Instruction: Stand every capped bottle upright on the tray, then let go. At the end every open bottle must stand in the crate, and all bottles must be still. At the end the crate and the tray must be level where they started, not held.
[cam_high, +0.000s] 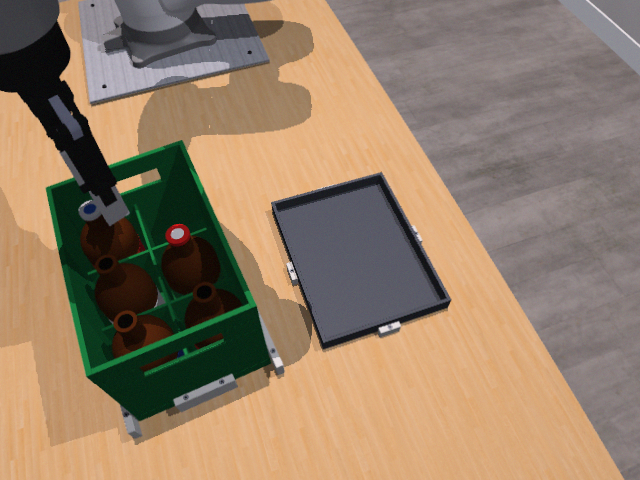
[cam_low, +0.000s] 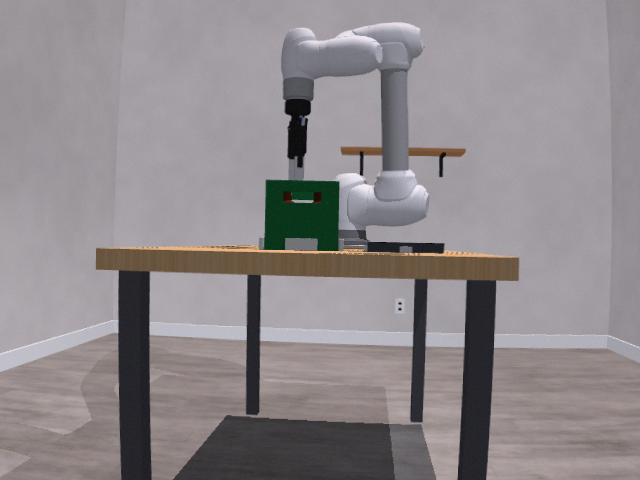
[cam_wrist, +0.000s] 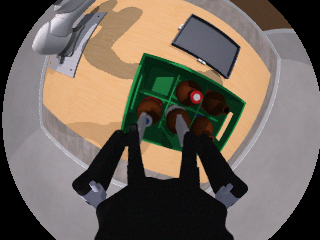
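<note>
The green crate is 6 cm ahead of my hand, 2 cm to the left of it and 14 cm below it. Also, from my hand: dark tray (10 cm ahead, 29 cm to the left, 21 cm below).
</note>
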